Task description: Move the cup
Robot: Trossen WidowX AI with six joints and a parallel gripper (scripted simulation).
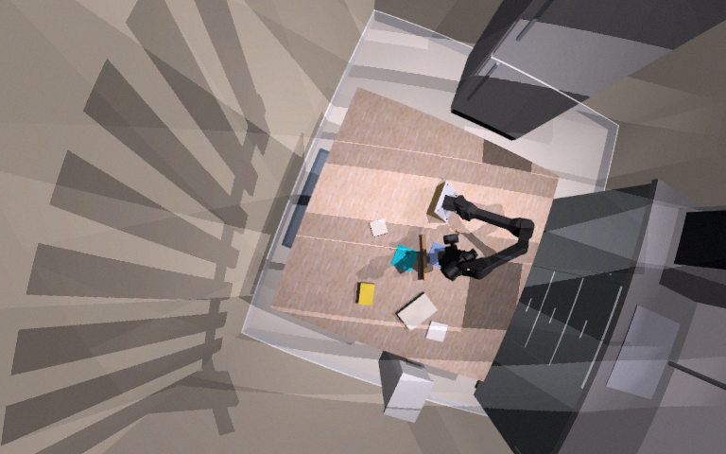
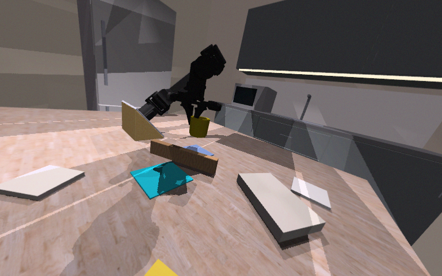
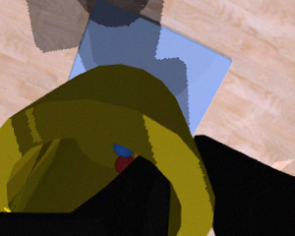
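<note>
My gripper tip is now 8 cm short of the cyan pad, 16 cm to the left of it and 12 cm above it. Also, from my gripper tip: blue marble 2 cm ahead, 2 cm to the left, 2 cm below; cup 2 cm ahead, 1 cm to the left; red marble 2 cm ahead, 3 cm to the left, 2 cm below.
</note>
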